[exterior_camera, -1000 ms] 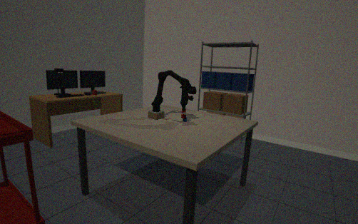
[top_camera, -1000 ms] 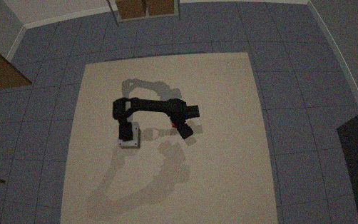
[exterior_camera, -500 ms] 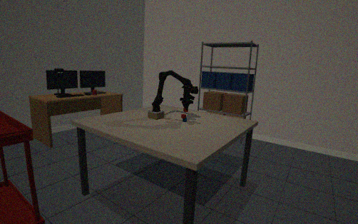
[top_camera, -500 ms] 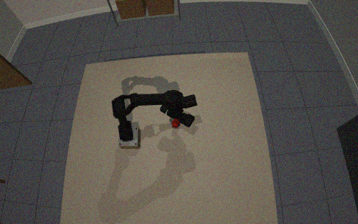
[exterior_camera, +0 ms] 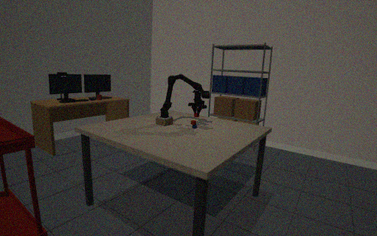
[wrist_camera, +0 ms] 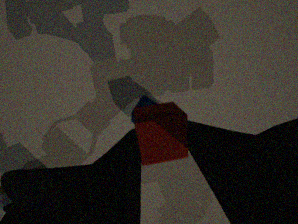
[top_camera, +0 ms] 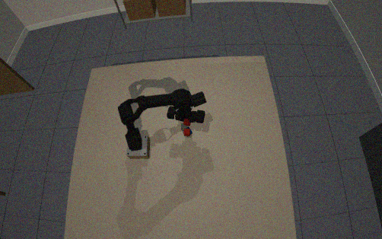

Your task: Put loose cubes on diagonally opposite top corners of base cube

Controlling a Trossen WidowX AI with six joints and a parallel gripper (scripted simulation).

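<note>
My gripper tip is 1 cm past the blue base cube, 2 cm to the left of it and 10 cm above it.
</note>
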